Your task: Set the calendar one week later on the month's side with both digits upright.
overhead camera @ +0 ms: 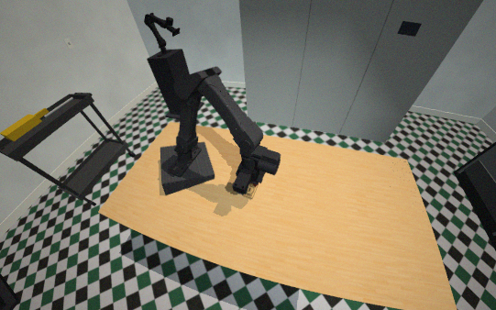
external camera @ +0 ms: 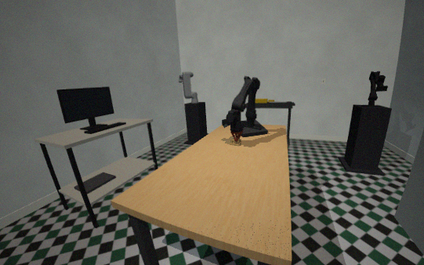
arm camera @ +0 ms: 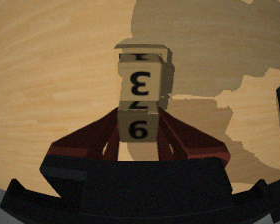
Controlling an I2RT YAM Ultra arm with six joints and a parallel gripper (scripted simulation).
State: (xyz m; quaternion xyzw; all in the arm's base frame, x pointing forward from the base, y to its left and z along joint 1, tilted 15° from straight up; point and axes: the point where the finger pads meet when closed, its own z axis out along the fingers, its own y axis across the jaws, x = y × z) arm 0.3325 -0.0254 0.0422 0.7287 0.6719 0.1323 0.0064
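The wooden cube lies right at my hand. Also, from my hand: wooden tray: 3 cm below, 1 cm to the right.
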